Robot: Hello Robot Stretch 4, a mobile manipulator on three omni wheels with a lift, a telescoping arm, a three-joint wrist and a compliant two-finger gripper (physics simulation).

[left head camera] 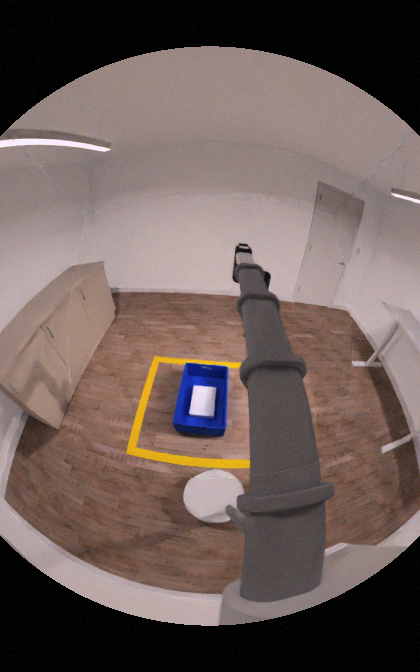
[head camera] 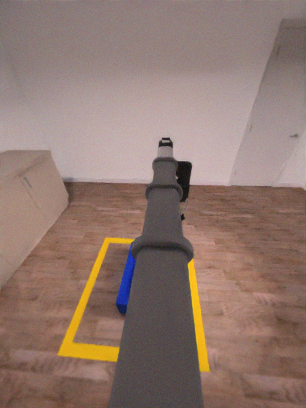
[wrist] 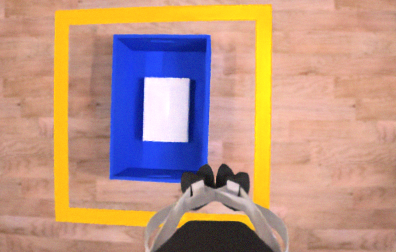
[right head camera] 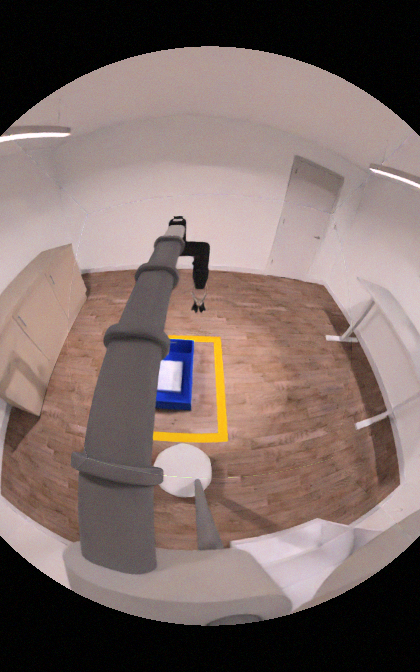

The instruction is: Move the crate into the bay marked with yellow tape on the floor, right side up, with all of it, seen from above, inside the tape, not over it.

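Seen in the pictures: gripper, between the fingertips: [wrist: 215, 179] [right head camera: 197, 311]; robot's base, origin of its link: [right head camera: 183, 469].
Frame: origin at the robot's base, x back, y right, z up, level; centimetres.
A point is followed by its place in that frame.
The blue crate [head camera: 125, 287] {y -32.9, x -70.9, z 4.4 cm} [left head camera: 222, 395] [right head camera: 187, 375] {y 1.9, x -84.4, z -1.0 cm} [wrist: 125, 110] {y -32.8, x -81.5, z 6.1 cm} stands upright on the floor, open side up, with a white block [left head camera: 203, 401] [right head camera: 171, 376] {y -12.4, x -80.2, z 4.3 cm} [wrist: 166, 110] {y -13.8, x -81.7, z 4.3 cm} inside. The yellow tape [head camera: 95, 351] {y -46.8, x -27.5, z -2.7 cm} [left head camera: 190, 460] [right head camera: 221, 390] {y 33.2, x -70.3, z -2.7 cm} [wrist: 262, 100] {y 31.5, x -87.3, z -2.8 cm} surrounds it; in the wrist view, floor shows between crate and tape on all four sides. My gripper [right head camera: 198, 307] {y 8.8, x -71.4, z 93.4 cm} [wrist: 215, 179] {y 8.8, x -71.4, z 93.4 cm} is shut and empty, pointing down high above the floor. In the wrist view its fingers cover the crate's lower right corner. The arm hides part of the crate in the head view.
A beige cabinet [head camera: 30, 215] {y -152.9, x -127.6, z 37.5 cm} [left head camera: 65, 345] [right head camera: 45, 320] {y -152.5, x -110.2, z 44.1 cm} stands at the left. A white round disc [left head camera: 210, 495] [right head camera: 182, 472] {y 0.3, x 1.3, z 18.7 cm} lies just in front of the bay. A white table [right head camera: 395, 340] stands at the right, and a door [head camera: 270, 115] {y 150.8, x -275.4, z 116.7 cm} is in the back right.
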